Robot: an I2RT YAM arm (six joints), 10 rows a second.
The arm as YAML. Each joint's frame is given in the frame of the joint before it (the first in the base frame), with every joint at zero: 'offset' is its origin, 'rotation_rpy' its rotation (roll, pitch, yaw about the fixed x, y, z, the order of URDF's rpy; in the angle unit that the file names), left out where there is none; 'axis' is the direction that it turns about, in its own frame. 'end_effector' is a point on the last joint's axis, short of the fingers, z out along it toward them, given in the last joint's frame.
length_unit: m
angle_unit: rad
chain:
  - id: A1
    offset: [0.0, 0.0, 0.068]
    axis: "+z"
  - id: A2
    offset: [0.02, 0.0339, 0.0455]
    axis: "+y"
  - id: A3
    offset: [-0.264, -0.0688, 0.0]
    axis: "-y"
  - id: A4
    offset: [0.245, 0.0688, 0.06]
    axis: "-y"
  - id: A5
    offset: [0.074, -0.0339, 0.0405]
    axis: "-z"
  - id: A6
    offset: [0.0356, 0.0, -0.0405]
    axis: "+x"
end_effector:
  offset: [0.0, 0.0, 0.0]
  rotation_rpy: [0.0, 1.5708, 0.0]
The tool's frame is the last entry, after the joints.
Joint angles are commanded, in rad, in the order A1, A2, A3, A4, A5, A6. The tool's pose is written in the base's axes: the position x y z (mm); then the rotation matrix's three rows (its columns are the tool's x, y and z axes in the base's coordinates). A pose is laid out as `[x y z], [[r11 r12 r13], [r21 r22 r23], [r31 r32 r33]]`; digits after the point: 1 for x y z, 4 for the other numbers.
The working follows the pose.
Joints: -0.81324, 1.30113, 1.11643, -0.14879, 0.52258, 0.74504
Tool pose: [193.6 -230.6 347.6], [[0.4812 0.8535 0.2000], [0.3462 0.0246 -0.9378], [-0.8053 0.5206 -0.2837]]
Where each joint sits with the arm in this pose, in the base's axes (m; each line is computed from the numbers above, not from the rounded line before):
A1: 0.0000 0.0000 0.0680
A2: 0.0384 0.0088 0.1135
A3: -0.0599 0.0126 0.3680
A4: 0.1631 -0.1231 0.3819
A5: 0.1956 -0.2068 0.3960
A6: 0.1936 -0.2306 0.3476
the tool: 0.1936 -0.2306 0.3476

